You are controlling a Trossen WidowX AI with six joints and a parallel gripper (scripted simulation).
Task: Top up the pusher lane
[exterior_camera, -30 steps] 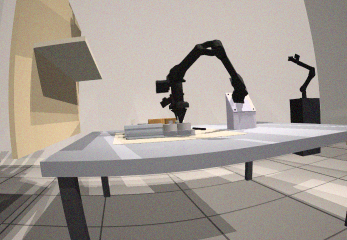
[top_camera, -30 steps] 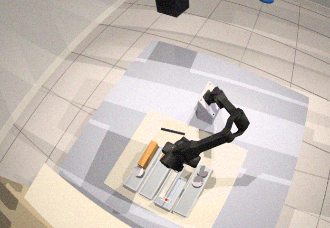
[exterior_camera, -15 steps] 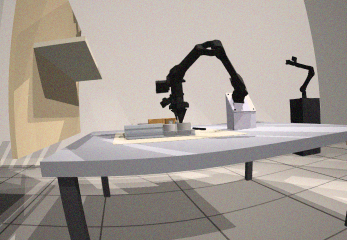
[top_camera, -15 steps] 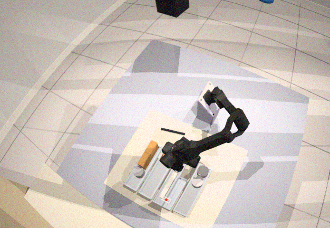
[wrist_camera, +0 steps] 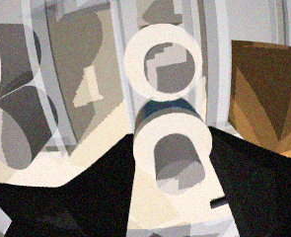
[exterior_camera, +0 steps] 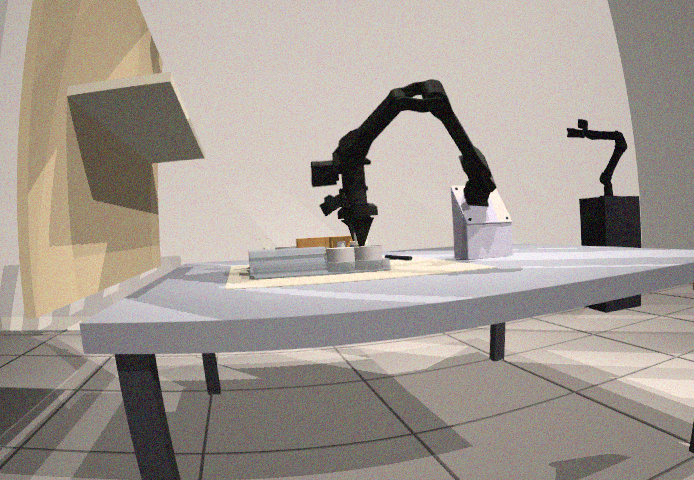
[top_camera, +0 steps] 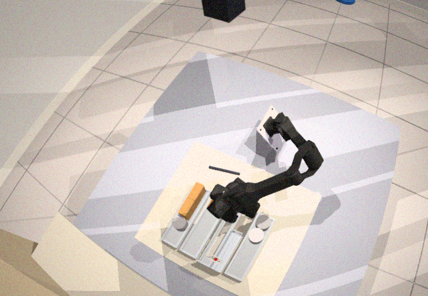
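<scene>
Now: the lane block 150 mm ahead of my gripper tip, 40 mm to the left of it and 30 mm below it. Round my gripper tip: dark rod 120 mm behind, 150 mm to the right, 40 mm below; then red dot 220 mm ahead, 70 mm to the left, 20 mm above.
</scene>
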